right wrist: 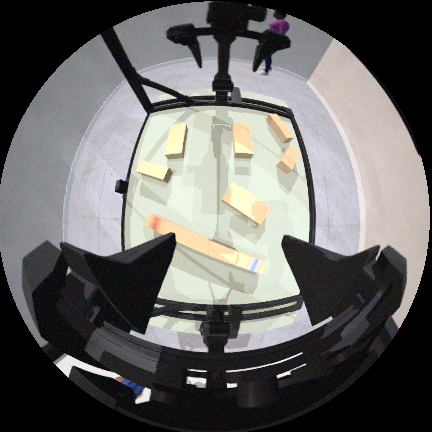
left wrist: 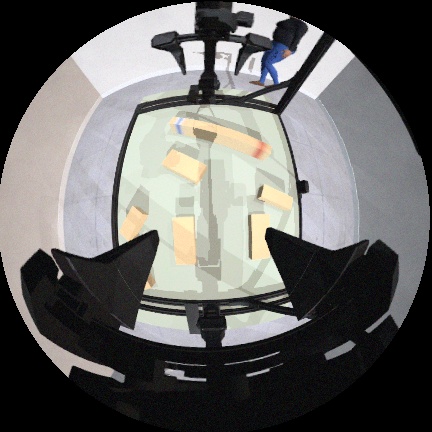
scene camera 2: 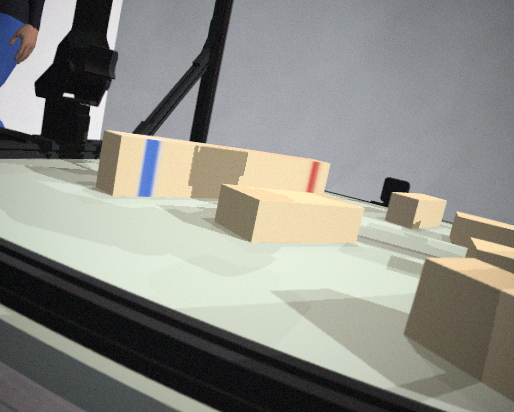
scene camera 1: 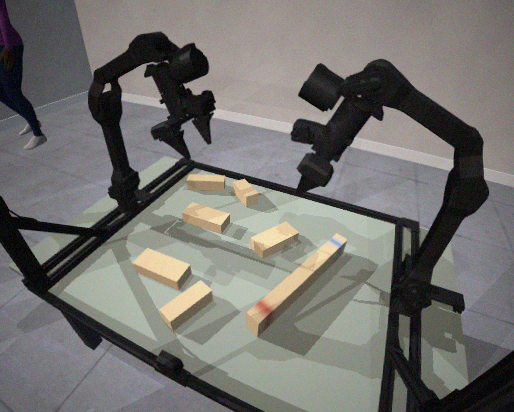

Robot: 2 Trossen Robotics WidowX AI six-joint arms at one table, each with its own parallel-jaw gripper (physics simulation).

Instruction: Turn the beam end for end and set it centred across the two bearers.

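Frame: origin at the left arm's base, x right, y down, z ahead, level; metres.
Seen in the pictures: left gripper, fingertip midpoint: point(right wrist: 227, 67) point(left wrist: 212, 234) point(scene camera 1: 199, 151); right gripper, fingertip midpoint: point(right wrist: 231, 239) point(left wrist: 209, 73) point(scene camera 1: 304, 182); left arm's base, origin of the base link: point(right wrist: 220, 98) point(left wrist: 210, 309) point(scene camera 1: 128, 207); right arm's base, origin of the base link: point(right wrist: 214, 314) point(left wrist: 207, 97) point(scene camera 2: 62, 141) point(scene camera 1: 406, 305).
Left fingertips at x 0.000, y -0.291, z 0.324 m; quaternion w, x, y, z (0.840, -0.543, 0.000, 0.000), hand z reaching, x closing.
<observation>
Offsets run from my left fingertips to a thing's top centre.
The long wooden beam @(dx +0.040, dy +0.247, dz +0.317 m) point(scene camera 1: 295, 282) point(scene camera 2: 170, 170) point(left wrist: 225, 136) point(right wrist: 200, 242) lies flat on the table, red band at the near end in scene camera 1, blue band at the far end. Two parallel blocks, which look like the bearers, lie apart at its left: one block @(dx +0.165, dy +0.272, dz -0.045 m) point(scene camera 1: 162, 266) point(left wrist: 259, 236) point(right wrist: 176, 140) nearer the front, the other block @(dx -0.076, dy +0.272, dz -0.051 m) point(scene camera 1: 205, 216) point(left wrist: 184, 240) point(right wrist: 243, 140) farther back. Nothing rests on them. My left gripper point(scene camera 1: 199, 150) point(left wrist: 212, 234) is open and empty, high above the table's back left. My right gripper point(scene camera 1: 301, 190) point(right wrist: 231, 239) is open and empty, raised above the table; one finger is hidden in scene camera 1.
A loose block @(dx -0.080, dy +0.272, dz +0.193 m) point(scene camera 1: 274, 240) point(scene camera 2: 305, 217) point(left wrist: 183, 166) lies between the beam and the farther bearer. Another block @(dx +0.231, dy +0.266, dz +0.084 m) point(scene camera 1: 186, 305) point(left wrist: 275, 197) lies near the front. Two more blocks @(dx -0.261, dy +0.263, dz +0.005 m) point(scene camera 1: 245, 193) @(dx -0.255, dy +0.266, dz -0.161 m) point(scene camera 1: 206, 182) lie at the back. A black frame point(scene camera 1: 300, 195) edges the table.
</observation>
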